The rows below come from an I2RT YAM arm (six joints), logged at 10 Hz.
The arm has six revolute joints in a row. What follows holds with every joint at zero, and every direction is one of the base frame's. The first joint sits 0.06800 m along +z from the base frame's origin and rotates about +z. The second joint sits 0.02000 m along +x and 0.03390 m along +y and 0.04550 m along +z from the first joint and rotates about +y. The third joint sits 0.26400 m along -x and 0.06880 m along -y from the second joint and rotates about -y. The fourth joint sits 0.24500 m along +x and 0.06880 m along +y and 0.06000 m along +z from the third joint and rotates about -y. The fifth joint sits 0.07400 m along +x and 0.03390 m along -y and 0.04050 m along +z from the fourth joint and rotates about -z. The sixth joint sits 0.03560 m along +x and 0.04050 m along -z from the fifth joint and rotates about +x. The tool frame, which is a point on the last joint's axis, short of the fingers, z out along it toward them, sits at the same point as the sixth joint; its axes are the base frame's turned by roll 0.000, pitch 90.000 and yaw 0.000 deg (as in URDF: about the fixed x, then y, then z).
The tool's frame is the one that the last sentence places.
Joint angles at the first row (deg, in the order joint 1, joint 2, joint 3, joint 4, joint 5, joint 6):
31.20 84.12 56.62 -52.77 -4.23 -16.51
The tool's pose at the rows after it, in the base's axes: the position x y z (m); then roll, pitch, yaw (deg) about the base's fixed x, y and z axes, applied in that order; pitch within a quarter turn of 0, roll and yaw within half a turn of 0:
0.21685, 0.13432, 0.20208, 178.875, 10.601, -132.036
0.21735, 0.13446, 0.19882, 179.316, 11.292, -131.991
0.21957, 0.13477, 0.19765, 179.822, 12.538, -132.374
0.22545, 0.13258, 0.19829, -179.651, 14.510, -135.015
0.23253, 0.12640, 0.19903, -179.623, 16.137, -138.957
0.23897, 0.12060, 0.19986, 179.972, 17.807, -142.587
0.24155, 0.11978, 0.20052, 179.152, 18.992, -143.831
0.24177, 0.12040, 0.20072, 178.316, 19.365, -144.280
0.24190, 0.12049, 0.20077, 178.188, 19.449, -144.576
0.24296, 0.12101, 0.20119, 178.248, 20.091, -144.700
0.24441, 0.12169, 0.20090, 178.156, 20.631, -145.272
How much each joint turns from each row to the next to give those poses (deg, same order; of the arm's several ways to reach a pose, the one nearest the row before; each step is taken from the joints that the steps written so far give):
0.00 0.00 -1.46 1.57 0.11 0.00
0.00 0.00 -0.83 1.62 0.22 0.00
-0.17 0.00 -0.40 1.75 0.17 0.28
-1.03 0.00 -0.06 2.20 0.35 1.71
-1.90 0.00 -0.03 1.73 0.18 2.07
-1.77 0.00 -0.02 1.68 -0.20 1.88
-0.51 0.00 0.00 1.07 -0.79 0.77
0.00 0.00 0.00 0.27 -0.74 0.43
0.00 0.00 0.00 0.08 -0.04 0.29
0.00 0.00 0.00 0.66 0.00 0.15
0.00 0.17 0.00 0.74 0.02 0.57

